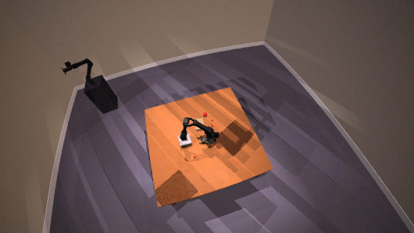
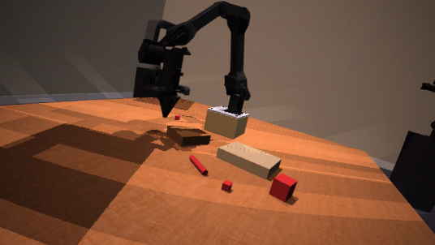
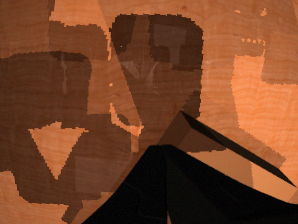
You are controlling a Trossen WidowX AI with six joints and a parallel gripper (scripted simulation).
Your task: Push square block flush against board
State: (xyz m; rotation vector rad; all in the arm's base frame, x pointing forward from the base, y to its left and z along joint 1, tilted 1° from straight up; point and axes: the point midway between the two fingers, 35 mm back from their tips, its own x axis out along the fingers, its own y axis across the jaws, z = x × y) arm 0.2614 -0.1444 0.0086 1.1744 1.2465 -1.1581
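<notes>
Right now my gripper tip is 70 mm to the right of the flat brown square block, 50 mm above it and 40 mm past it. The rest, counted from my gripper tip: pale long board: 290 mm to the left, 50 mm below, 20 mm behind; then red rod: 190 mm to the left, 110 mm ahead, 50 mm below.
</notes>
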